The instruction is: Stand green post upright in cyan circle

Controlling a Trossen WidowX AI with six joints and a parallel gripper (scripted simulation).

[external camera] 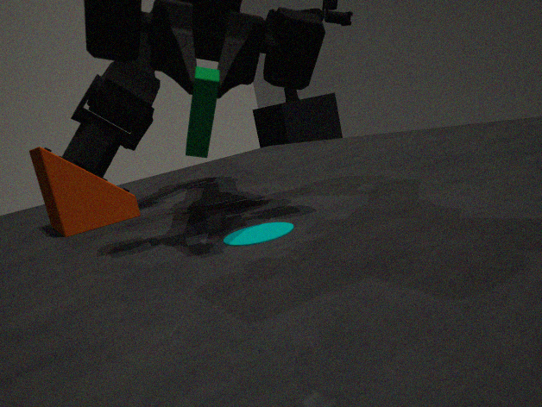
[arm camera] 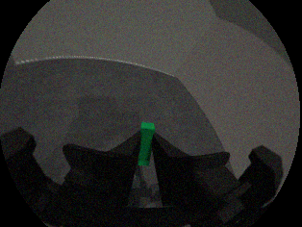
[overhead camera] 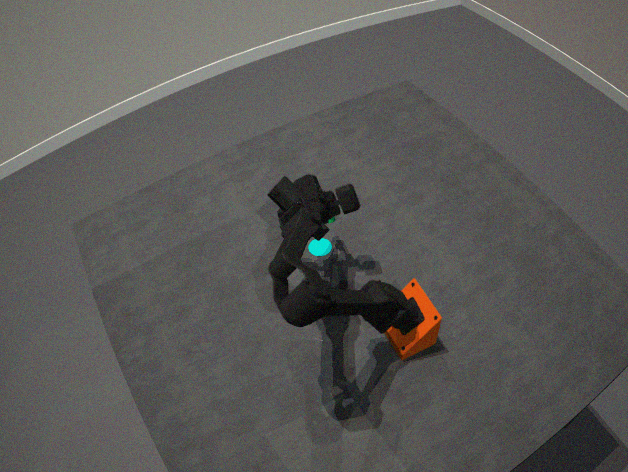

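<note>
The cyan circle is 30 mm behind my gripper tip, 30 mm to the left of it and 120 mm below it. From my gripper tip the other things lie so: green post: 10 mm behind, 20 mm below.
</note>
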